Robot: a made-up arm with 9 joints. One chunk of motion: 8 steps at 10 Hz.
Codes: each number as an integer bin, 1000 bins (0 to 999) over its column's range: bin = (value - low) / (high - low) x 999, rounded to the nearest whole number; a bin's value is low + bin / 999 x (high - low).
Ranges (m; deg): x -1.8..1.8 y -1.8..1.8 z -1.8..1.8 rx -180..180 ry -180..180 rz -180..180
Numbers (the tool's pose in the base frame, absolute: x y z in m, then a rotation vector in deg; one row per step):
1: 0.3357 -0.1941 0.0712 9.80 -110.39 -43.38
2: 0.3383 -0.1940 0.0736 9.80 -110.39 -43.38
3: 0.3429 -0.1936 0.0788 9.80 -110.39 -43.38
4: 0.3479 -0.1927 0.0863 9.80 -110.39 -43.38
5: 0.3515 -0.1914 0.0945 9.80 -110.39 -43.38
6: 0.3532 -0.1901 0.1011 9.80 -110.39 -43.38
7: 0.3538 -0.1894 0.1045 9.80 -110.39 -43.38
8: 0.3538 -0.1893 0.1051 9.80 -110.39 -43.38
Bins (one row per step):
1: 593 446 519 527 193 379
2: 593 446 520 527 193 379
3: 595 446 521 527 193 379
4: 596 446 523 527 193 379
5: 597 446 526 527 193 379
6: 598 447 528 527 193 379
7: 598 447 528 527 193 379
8: 598 447 529 527 193 379

